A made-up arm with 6 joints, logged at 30 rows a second.
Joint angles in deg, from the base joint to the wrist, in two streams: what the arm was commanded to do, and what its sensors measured. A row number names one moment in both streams.
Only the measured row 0 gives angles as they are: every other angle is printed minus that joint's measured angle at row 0.
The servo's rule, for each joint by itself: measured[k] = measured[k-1] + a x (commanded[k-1-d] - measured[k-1]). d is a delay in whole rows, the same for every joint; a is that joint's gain. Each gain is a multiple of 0.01, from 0.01 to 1. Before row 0 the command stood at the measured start. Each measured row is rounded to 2 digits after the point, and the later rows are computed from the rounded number. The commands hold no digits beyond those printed.
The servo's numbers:
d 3
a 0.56 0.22 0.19 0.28 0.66 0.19
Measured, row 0:
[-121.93 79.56 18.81 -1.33 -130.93 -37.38]
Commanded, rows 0 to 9:
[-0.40 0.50 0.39 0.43 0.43 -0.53]
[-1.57 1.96 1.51 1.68 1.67 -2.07]
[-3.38 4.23 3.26 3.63 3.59 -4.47]
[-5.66 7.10 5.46 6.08 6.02 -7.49]
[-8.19 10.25 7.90 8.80 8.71 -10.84]
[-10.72 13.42 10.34 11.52 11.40 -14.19]
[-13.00 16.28 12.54 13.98 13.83 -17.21]
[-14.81 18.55 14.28 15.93 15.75 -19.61]
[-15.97 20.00 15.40 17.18 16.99 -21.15]
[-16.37 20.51 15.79 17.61 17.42 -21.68]
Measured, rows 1 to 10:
[0.00 0.00 0.00 0.00 0.00 0.00]
[0.00 0.00 0.00 0.00 0.00 0.00]
[0.00 0.00 0.00 0.00 0.00 0.00]
[-0.22 0.11 0.07 0.12 0.28 -0.10]
[-0.98 0.52 0.34 0.56 1.20 -0.47]
[-2.32 1.34 0.89 1.42 2.78 -1.23]
[-4.19 2.61 1.76 2.72 4.92 -2.42]
[-6.43 4.29 2.93 4.42 7.42 -4.02]
[-8.83 6.30 4.34 6.41 10.05 -5.95]
[-11.17 8.50 5.90 8.53 12.54 -8.09]

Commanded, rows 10 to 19:
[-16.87 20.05 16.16 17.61 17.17 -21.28]
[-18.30 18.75 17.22 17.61 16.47 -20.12]
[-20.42 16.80 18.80 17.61 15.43 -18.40]
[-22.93 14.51 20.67 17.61 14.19 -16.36]
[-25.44 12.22 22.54 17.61 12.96 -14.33]
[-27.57 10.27 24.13 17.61 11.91 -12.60]
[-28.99 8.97 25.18 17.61 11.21 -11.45]
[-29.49 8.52 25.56 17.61 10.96 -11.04]
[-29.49 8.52 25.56 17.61 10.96 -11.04]
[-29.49 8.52 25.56 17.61 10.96 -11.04]
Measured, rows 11 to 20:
[-13.21 10.71 7.49 10.60 14.66 -10.28]
[-14.76 12.75 8.99 12.44 16.20 -12.35]
[-15.66 14.46 10.28 13.89 17.01 -14.12]
[-16.34 15.69 11.40 14.93 17.12 -15.48]
[-17.44 16.36 12.51 15.68 16.69 -16.36]
[-19.11 16.46 13.71 16.22 15.86 -16.75]
[-21.25 16.03 15.03 16.61 14.76 -16.68]
[-23.60 15.19 16.46 16.89 13.57 -16.23]
[-25.82 14.11 17.92 17.09 12.47 -15.54]
[-27.60 12.98 19.30 17.24 11.64 -14.76]

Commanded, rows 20 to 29:
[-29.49 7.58 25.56 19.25 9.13 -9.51]
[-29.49 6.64 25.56 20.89 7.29 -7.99]
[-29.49 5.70 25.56 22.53 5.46 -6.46]
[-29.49 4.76 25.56 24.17 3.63 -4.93]
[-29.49 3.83 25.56 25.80 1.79 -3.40]
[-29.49 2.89 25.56 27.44 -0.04 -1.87]
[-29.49 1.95 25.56 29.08 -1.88 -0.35]
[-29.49 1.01 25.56 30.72 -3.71 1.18]
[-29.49 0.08 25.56 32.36 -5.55 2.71]
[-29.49 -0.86 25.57 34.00 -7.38 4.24]
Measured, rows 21 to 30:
[-28.66 12.00 20.49 17.34 11.19 -14.05]
[-29.12 11.23 21.45 17.42 11.04 -13.48]
[-29.33 10.63 22.23 17.47 10.99 -13.02]
[-29.42 9.96 22.86 17.97 9.76 -12.35]
[-29.46 9.23 23.37 18.79 8.13 -11.52]
[-29.48 8.45 23.79 19.84 6.37 -10.56]
[-29.49 7.64 24.13 21.05 4.56 -9.49]
[-29.49 6.80 24.40 22.38 2.73 -8.33]
[-29.49 5.94 24.62 23.80 0.90 -7.10]
[-29.49 5.06 24.80 25.28 -0.93 -5.82]

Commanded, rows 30 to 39:
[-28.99 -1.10 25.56 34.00 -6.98 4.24]
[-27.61 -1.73 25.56 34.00 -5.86 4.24]
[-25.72 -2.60 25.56 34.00 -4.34 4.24]
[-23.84 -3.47 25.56 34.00 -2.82 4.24]
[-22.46 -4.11 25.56 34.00 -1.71 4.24]
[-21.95 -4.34 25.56 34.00 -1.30 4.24]
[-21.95 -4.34 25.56 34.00 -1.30 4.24]
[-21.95 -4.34 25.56 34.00 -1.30 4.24]
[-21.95 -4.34 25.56 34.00 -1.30 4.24]
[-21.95 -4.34 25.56 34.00 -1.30 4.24]
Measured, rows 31 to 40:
[-29.49 4.17 24.94 26.80 -2.76 -4.49]
[-29.49 3.27 25.06 28.36 -4.60 -3.12]
[-29.49 2.36 25.16 29.94 -6.43 -1.72]
[-29.21 1.60 25.24 31.08 -6.79 -0.59]
[-28.31 0.87 25.30 31.90 -6.18 0.33]
[-26.86 0.11 25.35 32.49 -4.97 1.07]
[-25.17 -0.68 25.39 32.91 -3.55 1.67]
[-23.65 -1.43 25.42 33.22 -2.34 2.16]
[-22.70 -2.07 25.45 33.44 -1.65 2.56]
[-22.28 -2.57 25.47 33.60 -1.42 2.88]

